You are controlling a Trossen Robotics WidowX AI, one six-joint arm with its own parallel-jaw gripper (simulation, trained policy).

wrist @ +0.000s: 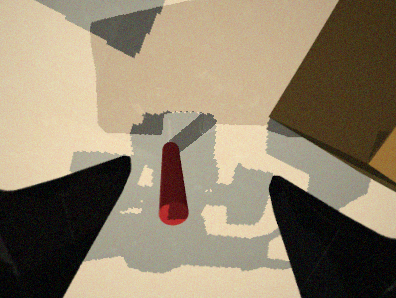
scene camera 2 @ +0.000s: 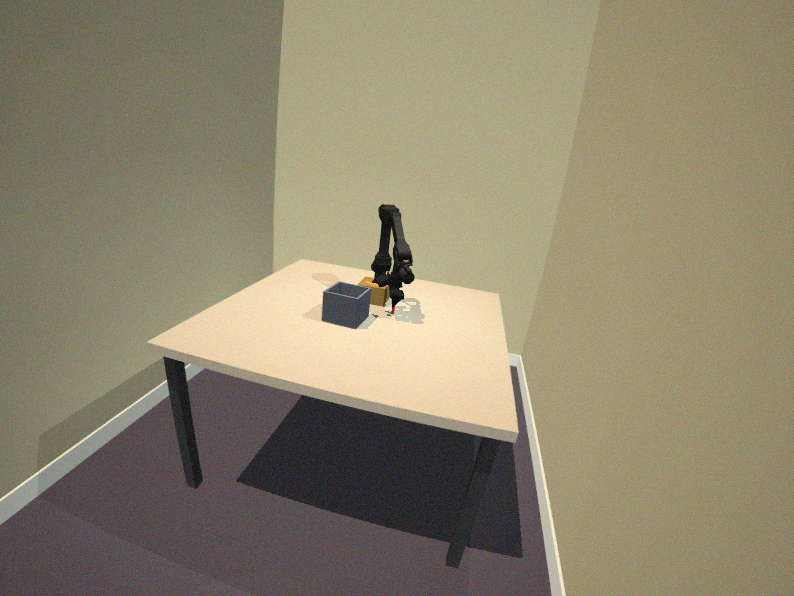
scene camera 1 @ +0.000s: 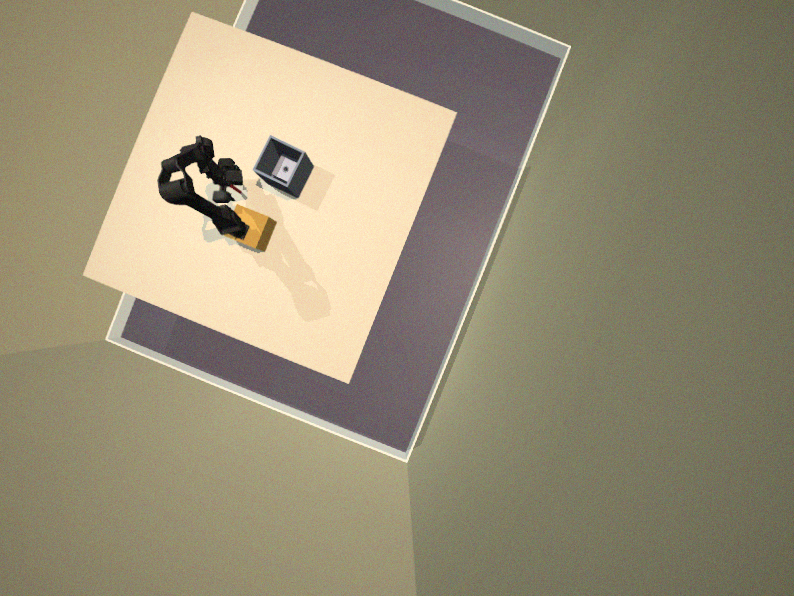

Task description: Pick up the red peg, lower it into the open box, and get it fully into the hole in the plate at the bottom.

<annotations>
grey box: scene camera 2 344, 304; scene camera 1 274, 148; not seen in the wrist view (out of frame)
</annotations>
